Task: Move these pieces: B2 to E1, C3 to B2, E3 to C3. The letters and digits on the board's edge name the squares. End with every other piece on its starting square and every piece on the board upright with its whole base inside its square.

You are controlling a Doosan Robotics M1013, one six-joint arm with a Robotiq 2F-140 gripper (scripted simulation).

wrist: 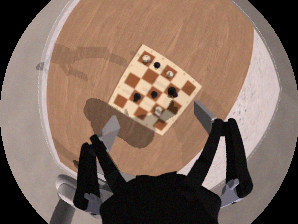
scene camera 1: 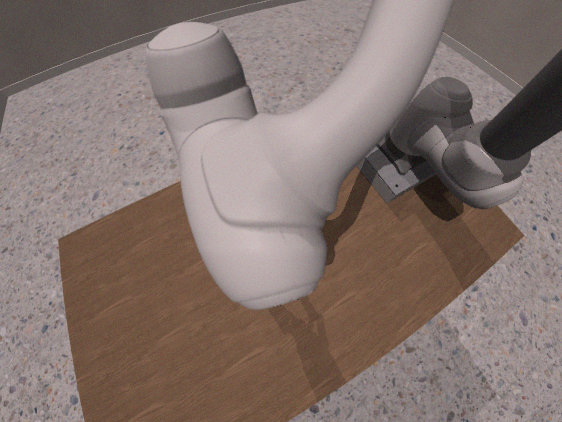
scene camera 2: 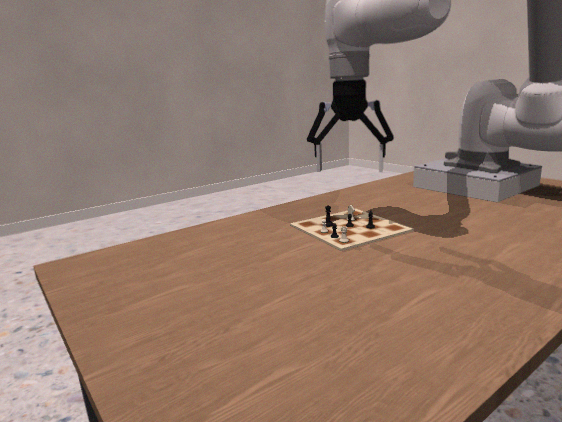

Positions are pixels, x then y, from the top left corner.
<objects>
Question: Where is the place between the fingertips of my gripper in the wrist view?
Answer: At 155, 114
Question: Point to a chessboard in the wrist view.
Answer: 141, 77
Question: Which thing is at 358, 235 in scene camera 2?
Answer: A chessboard.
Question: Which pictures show my gripper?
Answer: The wrist view and scene camera 2 only.
</objects>
